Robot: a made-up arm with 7 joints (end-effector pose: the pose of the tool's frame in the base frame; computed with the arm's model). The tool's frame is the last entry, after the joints. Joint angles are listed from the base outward.
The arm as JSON. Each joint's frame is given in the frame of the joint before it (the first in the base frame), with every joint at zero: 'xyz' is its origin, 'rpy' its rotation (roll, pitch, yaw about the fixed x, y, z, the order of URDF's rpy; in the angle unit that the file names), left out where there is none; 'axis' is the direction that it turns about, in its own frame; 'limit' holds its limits. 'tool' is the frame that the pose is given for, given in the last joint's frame.
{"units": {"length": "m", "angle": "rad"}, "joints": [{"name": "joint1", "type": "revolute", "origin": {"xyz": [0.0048, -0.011, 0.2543]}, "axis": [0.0, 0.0, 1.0], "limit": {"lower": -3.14, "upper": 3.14}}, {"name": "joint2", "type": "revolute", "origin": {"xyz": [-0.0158, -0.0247, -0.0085], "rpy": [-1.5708, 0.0, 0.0]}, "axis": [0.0, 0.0, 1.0], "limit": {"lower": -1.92, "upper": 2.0}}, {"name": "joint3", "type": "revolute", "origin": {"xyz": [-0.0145, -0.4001, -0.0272], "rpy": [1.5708, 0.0, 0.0]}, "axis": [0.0, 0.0, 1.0], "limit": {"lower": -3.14, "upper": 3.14}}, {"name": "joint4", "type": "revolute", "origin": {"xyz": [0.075, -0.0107, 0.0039], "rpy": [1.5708, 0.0, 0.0]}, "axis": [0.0, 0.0, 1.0], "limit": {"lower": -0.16, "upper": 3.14}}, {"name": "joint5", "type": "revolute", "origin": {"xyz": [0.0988, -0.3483, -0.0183], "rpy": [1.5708, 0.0, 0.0]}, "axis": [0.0, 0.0, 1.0], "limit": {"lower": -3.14, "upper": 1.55}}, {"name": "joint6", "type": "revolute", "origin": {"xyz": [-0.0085, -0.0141, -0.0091], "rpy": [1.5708, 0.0, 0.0]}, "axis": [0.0, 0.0, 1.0], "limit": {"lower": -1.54, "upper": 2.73}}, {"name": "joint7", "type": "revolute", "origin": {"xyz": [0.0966, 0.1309, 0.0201], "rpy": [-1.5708, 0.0, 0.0]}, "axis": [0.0, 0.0, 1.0], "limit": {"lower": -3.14, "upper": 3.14}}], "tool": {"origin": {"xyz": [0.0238, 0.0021, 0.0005], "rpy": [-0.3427, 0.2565, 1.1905]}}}
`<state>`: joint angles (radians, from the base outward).
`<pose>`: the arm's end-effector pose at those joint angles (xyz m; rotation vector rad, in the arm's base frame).
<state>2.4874 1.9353 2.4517 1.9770 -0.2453 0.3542 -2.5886</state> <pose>-0.7449 0.2994 0.3952 -0.4205 -0.8169 0.7805</pose>
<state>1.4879 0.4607 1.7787 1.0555 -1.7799 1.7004 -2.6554</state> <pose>-0.4133 0.1640 0.4817 -2.0128 1.1169 1.0376</pose>
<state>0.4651 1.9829 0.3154 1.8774 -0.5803 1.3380 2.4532</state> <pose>0.2225 0.1718 -0.4008 0.2596 -1.6545 0.4733</pose>
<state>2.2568 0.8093 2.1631 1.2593 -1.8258 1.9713 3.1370</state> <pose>-0.4188 -0.1300 0.6151 -2.7425 0.1960 1.1350</pose>
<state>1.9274 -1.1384 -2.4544 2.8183 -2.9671 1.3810 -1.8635</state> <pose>0.3184 -0.8177 0.5536 0.7385 0.2811 -1.2563</pose>
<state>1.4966 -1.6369 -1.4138 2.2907 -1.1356 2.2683 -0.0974</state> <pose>0.3708 -0.6719 0.0987 -2.0756 2.0066 1.1249</pose>
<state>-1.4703 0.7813 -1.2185 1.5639 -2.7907 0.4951 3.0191</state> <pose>-0.5390 -0.5112 0.4871 -0.4877 -1.3619 0.7504</pose>
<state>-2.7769 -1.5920 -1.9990 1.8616 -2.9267 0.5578 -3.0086</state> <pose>0.4376 0.6946 -0.0268 -1.6267 1.7503 0.5651</pose>
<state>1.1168 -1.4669 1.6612 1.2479 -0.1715 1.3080 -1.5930</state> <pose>-0.5190 -0.0477 0.1643 -0.3878 1.6500 2.0160</pose>
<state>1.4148 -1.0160 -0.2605 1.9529 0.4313 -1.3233 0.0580</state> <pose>0.0543 -0.5591 0.7913 0.8751 0.7449 -0.0467</pose>
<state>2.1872 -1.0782 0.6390 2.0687 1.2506 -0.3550 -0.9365</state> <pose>0.2598 -0.4925 0.9093 -0.3016 -0.0954 0.8842</pose>
